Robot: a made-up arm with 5 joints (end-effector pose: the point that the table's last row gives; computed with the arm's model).
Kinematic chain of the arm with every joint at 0, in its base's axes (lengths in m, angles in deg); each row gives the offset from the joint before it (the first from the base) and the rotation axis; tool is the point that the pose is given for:
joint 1: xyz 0 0 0.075 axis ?
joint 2: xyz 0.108 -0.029 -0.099 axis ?
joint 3: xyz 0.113 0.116 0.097 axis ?
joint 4: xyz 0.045 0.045 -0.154 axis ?
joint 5: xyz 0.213 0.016 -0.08 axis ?
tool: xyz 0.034 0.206 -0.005
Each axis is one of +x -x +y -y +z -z.
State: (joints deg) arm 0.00 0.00 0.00 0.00 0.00
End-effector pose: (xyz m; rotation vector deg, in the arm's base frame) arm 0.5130 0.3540 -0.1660 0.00 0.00 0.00
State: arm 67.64 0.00 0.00 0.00 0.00
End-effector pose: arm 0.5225 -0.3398 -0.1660 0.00 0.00 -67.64
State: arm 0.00 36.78 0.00 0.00 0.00
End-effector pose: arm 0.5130 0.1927 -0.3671 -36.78 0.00 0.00
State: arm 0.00 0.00 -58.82 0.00 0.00
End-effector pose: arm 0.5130 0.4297 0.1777 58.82 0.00 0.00
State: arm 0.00 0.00 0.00 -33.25 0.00
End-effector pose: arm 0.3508 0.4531 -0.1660 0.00 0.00 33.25
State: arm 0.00 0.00 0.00 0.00 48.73
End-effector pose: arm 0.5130 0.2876 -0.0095 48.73 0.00 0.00
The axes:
joint 1: -z
joint 2: -x
joint 3: -x
joint 4: -z
joint 5: +x

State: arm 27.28 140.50 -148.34 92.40 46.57
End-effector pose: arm 0.2552 -0.4145 -0.2881 35.77 -43.76 -114.95
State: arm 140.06 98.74 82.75 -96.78 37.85
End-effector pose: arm -0.1823 0.1299 -0.0349 -72.82 -135.99 45.80
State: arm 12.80 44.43 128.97 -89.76 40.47
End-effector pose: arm 0.0487 -0.1967 0.0338 -88.60 115.45 -36.63
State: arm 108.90 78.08 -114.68 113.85 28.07
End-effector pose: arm -0.1471 -0.3187 -0.3872 -31.77 29.01 124.12
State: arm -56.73 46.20 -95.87 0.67 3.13
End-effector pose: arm -0.1066 0.6866 0.0133 48.11 26.30 51.89
